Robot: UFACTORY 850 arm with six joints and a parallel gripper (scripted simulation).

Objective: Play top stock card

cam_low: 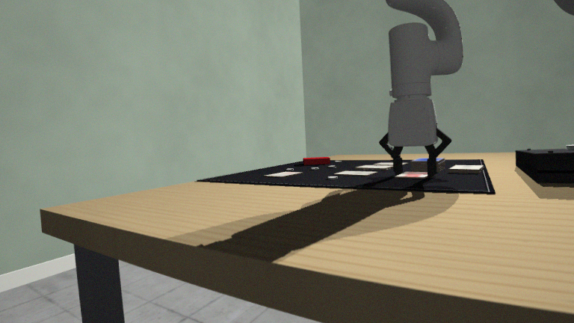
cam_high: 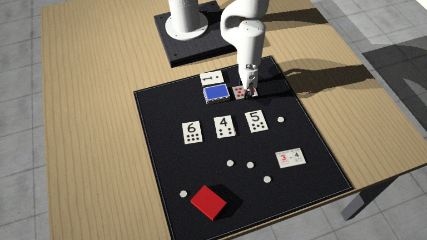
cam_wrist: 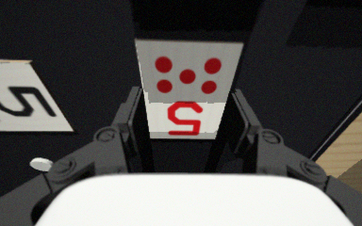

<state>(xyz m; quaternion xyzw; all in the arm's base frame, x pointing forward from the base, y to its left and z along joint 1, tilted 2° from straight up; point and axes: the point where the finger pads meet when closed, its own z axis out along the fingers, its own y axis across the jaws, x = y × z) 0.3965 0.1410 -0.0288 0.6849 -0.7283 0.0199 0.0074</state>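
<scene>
Now: hand 180 mm short of the black card cloth, 110 mm to the left of it and 30 mm above it. Also, from my hand: red block 390 mm ahead, 260 mm to the right, 10 mm below; then rule card 320 mm ahead, 50 mm to the left, 10 mm below.
</scene>
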